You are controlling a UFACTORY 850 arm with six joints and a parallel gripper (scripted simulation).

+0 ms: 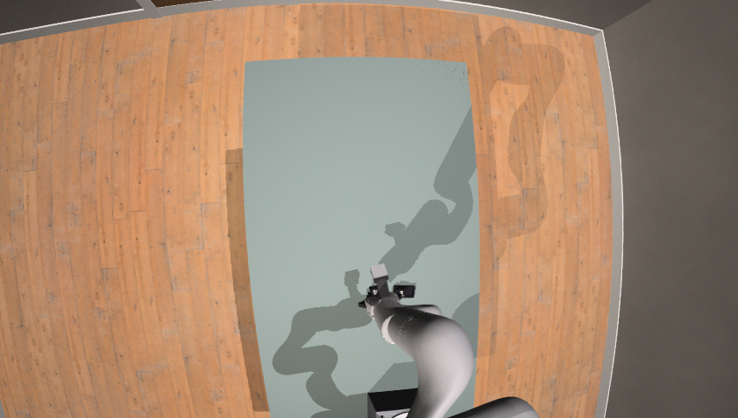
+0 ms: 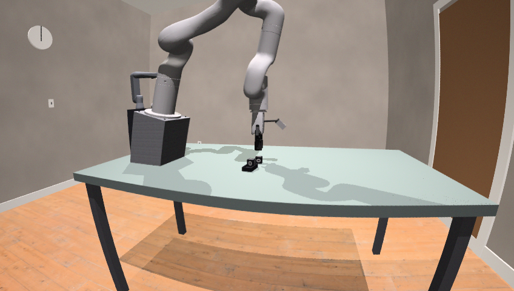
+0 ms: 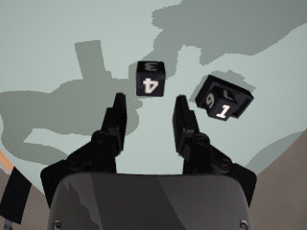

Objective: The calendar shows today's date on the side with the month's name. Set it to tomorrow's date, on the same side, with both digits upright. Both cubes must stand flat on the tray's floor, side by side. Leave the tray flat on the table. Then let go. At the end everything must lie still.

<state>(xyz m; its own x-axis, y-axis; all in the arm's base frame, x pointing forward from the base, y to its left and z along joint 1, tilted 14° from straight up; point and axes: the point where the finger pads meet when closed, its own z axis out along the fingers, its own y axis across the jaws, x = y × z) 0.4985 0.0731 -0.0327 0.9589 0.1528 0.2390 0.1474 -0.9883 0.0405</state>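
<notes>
Now: hand 70 mm above the black cube. Round my hand: black tray 10 mm behind, 110 mm to the right, 70 mm below.
</notes>
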